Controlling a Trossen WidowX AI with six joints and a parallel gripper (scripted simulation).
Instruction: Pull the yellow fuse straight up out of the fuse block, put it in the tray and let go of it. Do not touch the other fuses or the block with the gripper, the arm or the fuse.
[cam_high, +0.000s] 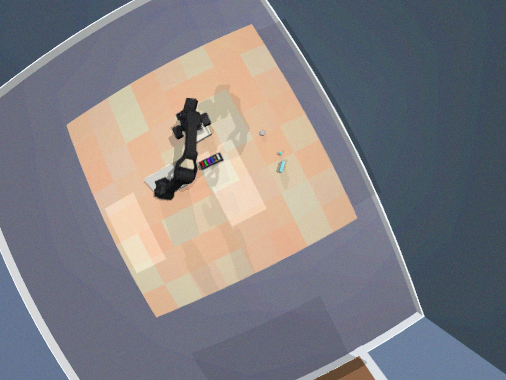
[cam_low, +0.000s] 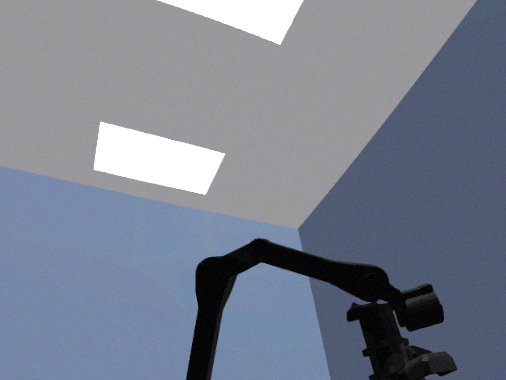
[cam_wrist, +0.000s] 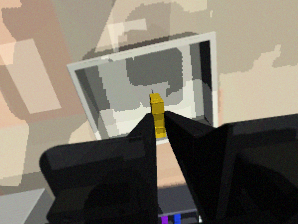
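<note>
Right now the yellow fuse is 10 mm below my gripper tip. From my gripper tip the other things lie so: cyan piece 370 mm ahead, 270 mm to the right, 60 mm below; then tray 60 mm below.
</note>
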